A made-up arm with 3 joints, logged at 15 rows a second.
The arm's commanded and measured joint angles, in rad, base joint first. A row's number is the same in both.
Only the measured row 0 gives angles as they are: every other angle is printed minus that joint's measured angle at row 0.
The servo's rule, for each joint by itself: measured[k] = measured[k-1] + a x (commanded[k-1-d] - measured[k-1]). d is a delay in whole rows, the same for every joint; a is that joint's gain. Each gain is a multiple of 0.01, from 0.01 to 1. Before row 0 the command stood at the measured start. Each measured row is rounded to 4 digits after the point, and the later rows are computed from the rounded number. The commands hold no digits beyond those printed.
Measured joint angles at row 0:
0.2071, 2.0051, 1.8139
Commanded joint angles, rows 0 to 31:
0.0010, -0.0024, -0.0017
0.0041, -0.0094, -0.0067
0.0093, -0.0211, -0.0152
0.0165, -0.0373, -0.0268
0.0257, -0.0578, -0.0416
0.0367, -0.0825, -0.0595
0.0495, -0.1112, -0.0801
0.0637, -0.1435, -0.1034
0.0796, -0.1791, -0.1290
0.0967, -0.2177, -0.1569
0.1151, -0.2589, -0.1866
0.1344, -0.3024, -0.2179
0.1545, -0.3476, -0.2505
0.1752, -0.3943, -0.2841
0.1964, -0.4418, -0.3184
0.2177, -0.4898, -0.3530
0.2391, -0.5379, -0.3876
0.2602, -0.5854, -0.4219
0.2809, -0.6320, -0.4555
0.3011, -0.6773, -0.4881
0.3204, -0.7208, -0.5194
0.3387, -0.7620, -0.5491
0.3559, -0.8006, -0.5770
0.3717, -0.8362, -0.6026
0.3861, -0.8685, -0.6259
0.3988, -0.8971, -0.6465
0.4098, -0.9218, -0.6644
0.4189, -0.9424, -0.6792
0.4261, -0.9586, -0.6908
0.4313, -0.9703, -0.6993
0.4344, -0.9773, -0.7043
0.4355, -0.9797, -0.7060
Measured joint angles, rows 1 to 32:
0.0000, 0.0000, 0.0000
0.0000, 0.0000, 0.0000
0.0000, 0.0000, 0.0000
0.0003, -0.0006, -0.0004
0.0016, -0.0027, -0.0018
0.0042, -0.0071, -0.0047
0.0084, -0.0143, -0.0096
0.0143, -0.0247, -0.0166
0.0219, -0.0386, -0.0260
0.0313, -0.0560, -0.0379
0.0423, -0.0770, -0.0523
0.0550, -0.1015, -0.0692
0.0692, -0.1294, -0.0885
0.0848, -0.1605, -0.1101
0.1017, -0.1946, -0.1338
0.1197, -0.2313, -0.1595
0.1386, -0.2704, -0.1869
0.1583, -0.3115, -0.2158
0.1785, -0.3543, -0.2460
0.1991, -0.3984, -0.2772
0.2199, -0.4433, -0.3090
0.2406, -0.4886, -0.3412
0.2612, -0.5339, -0.3735
0.2813, -0.5788, -0.4056
0.3008, -0.6228, -0.4372
0.3195, -0.6655, -0.4680
0.3372, -0.7065, -0.4976
0.3538, -0.7454, -0.5258
0.3691, -0.7818, -0.5524
0.3829, -0.8154, -0.5770
0.3951, -0.8459, -0.5995
0.4056, -0.8729, -0.6196
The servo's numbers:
d 3
a 0.34 0.24 0.22

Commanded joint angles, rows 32 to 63:
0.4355, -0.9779, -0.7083
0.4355, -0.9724, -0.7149
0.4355, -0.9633, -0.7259
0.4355, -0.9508, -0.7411
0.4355, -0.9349, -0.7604
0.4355, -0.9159, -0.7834
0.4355, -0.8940, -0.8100
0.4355, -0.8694, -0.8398
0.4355, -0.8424, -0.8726
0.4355, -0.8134, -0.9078
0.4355, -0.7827, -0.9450
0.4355, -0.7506, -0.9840
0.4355, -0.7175, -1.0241
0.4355, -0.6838, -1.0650
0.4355, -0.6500, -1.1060
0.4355, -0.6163, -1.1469
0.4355, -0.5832, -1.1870
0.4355, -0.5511, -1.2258
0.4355, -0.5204, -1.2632
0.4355, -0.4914, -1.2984
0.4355, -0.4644, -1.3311
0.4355, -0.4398, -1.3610
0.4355, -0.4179, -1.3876
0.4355, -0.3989, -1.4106
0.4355, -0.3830, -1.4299
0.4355, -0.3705, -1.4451
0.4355, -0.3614, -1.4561
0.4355, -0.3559, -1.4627
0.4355, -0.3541, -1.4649
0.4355, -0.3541, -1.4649
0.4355, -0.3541, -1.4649
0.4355, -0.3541, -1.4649
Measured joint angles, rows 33 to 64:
0.4143, -0.8963, -0.6371
0.4211, -0.9157, -0.6519
0.4260, -0.9311, -0.6638
0.4292, -0.9423, -0.6736
0.4313, -0.9495, -0.6827
0.4327, -0.9528, -0.6922
0.4337, -0.9523, -0.7030
0.4343, -0.9481, -0.7156
0.4347, -0.9404, -0.7305
0.4350, -0.9293, -0.7480
0.4352, -0.9149, -0.7682
0.4353, -0.8975, -0.7912
0.4354, -0.8773, -0.8169
0.4354, -0.8546, -0.8451
0.4354, -0.8296, -0.8757
0.4354, -0.8027, -0.9083
0.4354, -0.7742, -0.9428
0.4354, -0.7444, -0.9787
0.4354, -0.7137, -1.0157
0.4354, -0.6824, -1.0534
0.4354, -0.6509, -1.0913
0.4354, -0.6196, -1.1291
0.4354, -0.5888, -1.1663
0.4354, -0.5589, -1.2026
0.4354, -0.5303, -1.2374
0.4354, -0.5033, -1.2704
0.4354, -0.4782, -1.3012
0.4354, -0.4554, -1.3295
0.4354, -0.4350, -1.3549
0.4354, -0.4173, -1.3772
0.4354, -0.4026, -1.3960
0.4354, -0.3910, -1.4112

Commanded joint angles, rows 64 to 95:
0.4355, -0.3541, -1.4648
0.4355, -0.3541, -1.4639
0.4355, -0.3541, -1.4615
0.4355, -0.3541, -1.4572
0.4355, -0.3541, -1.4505
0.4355, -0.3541, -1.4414
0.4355, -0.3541, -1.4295
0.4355, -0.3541, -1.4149
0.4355, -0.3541, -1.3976
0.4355, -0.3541, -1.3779
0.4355, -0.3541, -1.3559
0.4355, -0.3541, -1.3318
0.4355, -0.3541, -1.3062
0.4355, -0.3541, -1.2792
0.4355, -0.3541, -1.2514
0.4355, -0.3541, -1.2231
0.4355, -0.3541, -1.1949
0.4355, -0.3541, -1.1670
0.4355, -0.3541, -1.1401
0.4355, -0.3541, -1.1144
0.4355, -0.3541, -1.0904
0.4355, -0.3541, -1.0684
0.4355, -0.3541, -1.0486
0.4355, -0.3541, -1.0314
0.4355, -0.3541, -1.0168
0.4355, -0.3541, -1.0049
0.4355, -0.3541, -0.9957
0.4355, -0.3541, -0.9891
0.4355, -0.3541, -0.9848
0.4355, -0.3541, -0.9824
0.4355, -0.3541, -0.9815
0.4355, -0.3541, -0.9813
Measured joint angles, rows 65 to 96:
0.4354, -0.3821, -1.4230
0.4354, -0.3754, -1.4322
0.4354, -0.3703, -1.4394
0.4354, -0.3664, -1.4450
0.4354, -0.3634, -1.4492
0.4354, -0.3612, -1.4519
0.4354, -0.3595, -1.4531
0.4354, -0.3582, -1.4525
0.4354, -0.3572, -1.4501
0.4354, -0.3565, -1.4456
0.4354, -0.3559, -1.4388
0.4354, -0.3555, -1.4297
0.4354, -0.3552, -1.4183
0.4354, -0.3549, -1.4046
0.4354, -0.3547, -1.3886
0.4354, -0.3546, -1.3705
0.4354, -0.3545, -1.3504
0.4354, -0.3544, -1.3286
0.4354, -0.3543, -1.3054
0.4354, -0.3543, -1.2811
0.4354, -0.3543, -1.2560
0.4354, -0.3543, -1.2305
0.4354, -0.3543, -1.2050
0.4354, -0.3543, -1.1798
0.4354, -0.3543, -1.1553
0.4354, -0.3543, -1.1318
0.4354, -0.3543, -1.1097
0.4354, -0.3543, -1.0893
0.4354, -0.3543, -1.0707
0.4354, -0.3543, -1.0542
0.4354, -0.3543, -1.0399
0.4354, -0.3543, -1.0278

